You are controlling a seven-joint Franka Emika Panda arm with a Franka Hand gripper.
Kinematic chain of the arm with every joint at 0, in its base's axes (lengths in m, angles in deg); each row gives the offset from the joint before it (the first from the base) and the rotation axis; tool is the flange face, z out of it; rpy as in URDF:
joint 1: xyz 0 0 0.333 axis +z
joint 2: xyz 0 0 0 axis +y
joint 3: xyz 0 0 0.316 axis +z
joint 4: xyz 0.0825 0 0 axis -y
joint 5: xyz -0.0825 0 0.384 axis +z
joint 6: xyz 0 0 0 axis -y
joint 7: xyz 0.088 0 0 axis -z
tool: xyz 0 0 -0.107 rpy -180 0 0
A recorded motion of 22 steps. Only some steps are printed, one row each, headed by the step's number.
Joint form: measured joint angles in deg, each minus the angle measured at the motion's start. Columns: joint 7, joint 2, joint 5, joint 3, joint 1, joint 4, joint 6.
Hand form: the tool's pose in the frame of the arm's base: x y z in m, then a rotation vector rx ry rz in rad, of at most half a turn. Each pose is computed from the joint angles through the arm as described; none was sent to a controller.
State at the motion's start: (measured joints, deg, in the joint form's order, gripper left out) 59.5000 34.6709 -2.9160 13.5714 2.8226 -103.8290 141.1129
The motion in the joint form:
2: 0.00 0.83 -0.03 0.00 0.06 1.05 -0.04
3: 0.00 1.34 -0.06 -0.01 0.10 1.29 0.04
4: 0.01 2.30 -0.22 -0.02 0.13 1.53 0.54
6: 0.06 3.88 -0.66 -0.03 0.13 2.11 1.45
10: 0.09 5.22 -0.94 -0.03 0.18 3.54 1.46
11: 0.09 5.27 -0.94 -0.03 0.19 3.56 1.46
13: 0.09 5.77 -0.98 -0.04 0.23 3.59 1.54
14: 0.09 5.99 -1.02 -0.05 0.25 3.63 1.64
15: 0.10 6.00 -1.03 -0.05 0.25 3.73 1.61
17: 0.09 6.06 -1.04 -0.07 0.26 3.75 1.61
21: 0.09 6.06 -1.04 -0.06 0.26 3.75 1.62
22: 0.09 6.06 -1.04 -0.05 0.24 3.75 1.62
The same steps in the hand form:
2: 0.6390 0.1757 0.2180 -2.8052 1.1194 0.0150
3: 0.6394 0.1761 0.2140 -2.8059 1.1197 0.0201
4: 0.6395 0.1765 0.2057 -2.8068 1.1192 0.0257
6: 0.6409 0.1768 0.1934 -2.8074 1.1169 0.0272
10: 0.6461 0.1777 0.1882 -2.8055 1.1155 0.0253
11: 0.6460 0.1779 0.1877 -2.8057 1.1154 0.0261
13: 0.6450 0.1782 0.1824 -2.8086 1.1158 0.0353
14: 0.6448 0.1783 0.1803 -2.8093 1.1155 0.0371
15: 0.6453 0.1783 0.1808 -2.8088 1.1156 0.0358
17: 0.6453 0.1782 0.1802 -2.8093 1.1156 0.0365
21: 0.6453 0.1783 0.1803 -2.8092 1.1153 0.0364
22: 0.6453 0.1782 0.1803 -2.8090 1.1156 0.0364

